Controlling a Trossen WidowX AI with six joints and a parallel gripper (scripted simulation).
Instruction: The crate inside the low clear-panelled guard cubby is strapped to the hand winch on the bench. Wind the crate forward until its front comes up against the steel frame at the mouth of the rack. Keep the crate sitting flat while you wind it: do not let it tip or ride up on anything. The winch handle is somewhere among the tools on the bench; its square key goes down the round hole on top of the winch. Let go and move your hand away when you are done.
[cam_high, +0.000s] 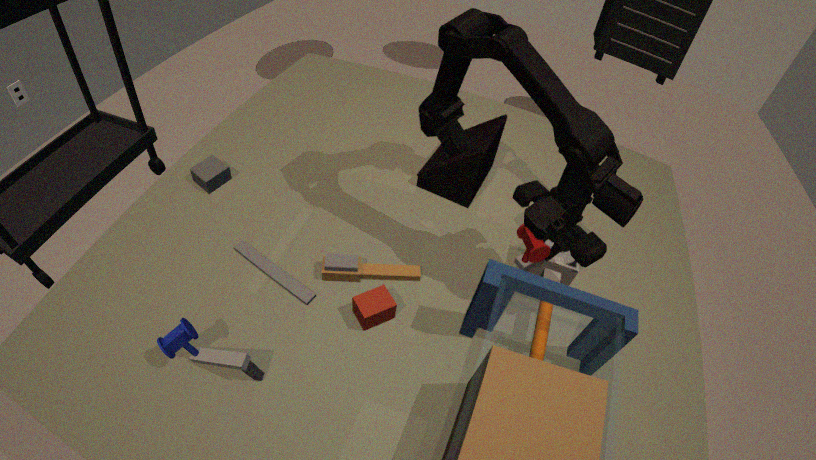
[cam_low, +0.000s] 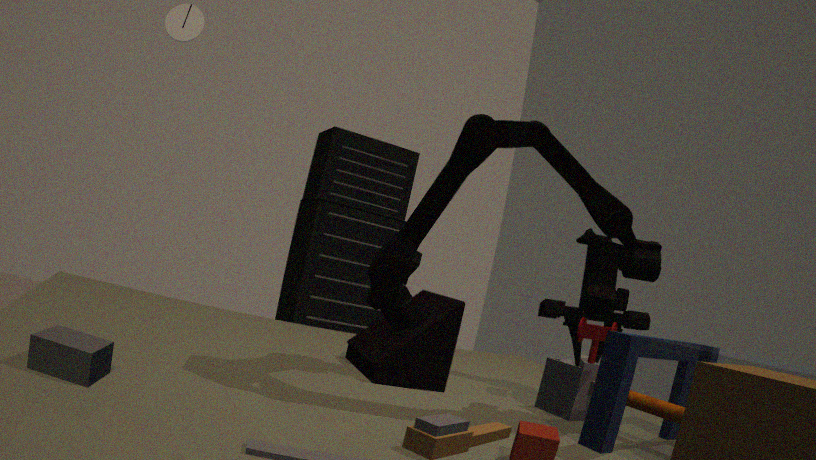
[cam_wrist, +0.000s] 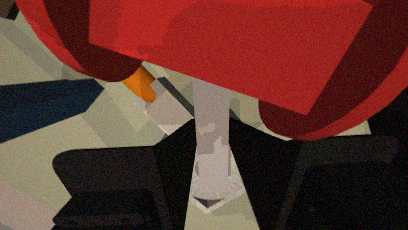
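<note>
The red-knobbed winch handle is 20 mm above my gripper tip, 10 mm to the right of it and 10 mm ahead of it. From my gripper tip the other things lie so: grey winch: 60 mm below, 50 mm behind, 20 mm to the left; then wooden brush: 300 mm to the right, 100 mm ahead, 70 mm below; then red knob: 50 mm above, 40 mm ahead, 30 mm to the right.
</note>
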